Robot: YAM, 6 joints.
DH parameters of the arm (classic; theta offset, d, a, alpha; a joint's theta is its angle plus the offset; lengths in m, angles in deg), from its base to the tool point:
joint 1: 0 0.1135 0.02 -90
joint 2: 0 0 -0.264 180
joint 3: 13.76 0 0.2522 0
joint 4: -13.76 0 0.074 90
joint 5: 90 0 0 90
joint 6: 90 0.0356 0 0
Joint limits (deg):
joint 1: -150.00..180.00
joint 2: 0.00..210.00
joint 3: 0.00..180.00
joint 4: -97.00..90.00
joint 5: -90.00..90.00
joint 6: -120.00..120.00
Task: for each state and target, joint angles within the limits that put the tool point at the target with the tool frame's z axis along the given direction. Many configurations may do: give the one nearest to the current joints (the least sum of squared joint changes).
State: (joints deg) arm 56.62 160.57 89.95 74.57 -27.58 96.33
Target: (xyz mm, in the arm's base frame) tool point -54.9 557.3 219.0 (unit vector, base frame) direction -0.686 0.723 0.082
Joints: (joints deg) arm 93.28 138.99 107.08 38.06 -40.05 96.33
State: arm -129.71 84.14 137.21 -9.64 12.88 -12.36
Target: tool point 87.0 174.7 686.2 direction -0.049 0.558 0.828
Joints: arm -119.82 59.75 142.72 36.07 18.67 -12.36
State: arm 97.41 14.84 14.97 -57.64 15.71 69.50
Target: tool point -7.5 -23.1 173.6 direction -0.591 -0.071 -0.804
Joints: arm 123.33 0.11 25.28 -96.90 -32.18 69.50
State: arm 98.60 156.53 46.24 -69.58 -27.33 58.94
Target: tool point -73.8 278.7 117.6 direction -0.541 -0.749 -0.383
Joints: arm 100.13 126.33 74.06 -96.92 -41.62 58.94
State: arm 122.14 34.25 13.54 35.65 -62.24 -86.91
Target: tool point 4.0 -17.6 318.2 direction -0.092 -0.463 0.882
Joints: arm 171.22 1.60 9.22 81.06 -28.13 -86.91
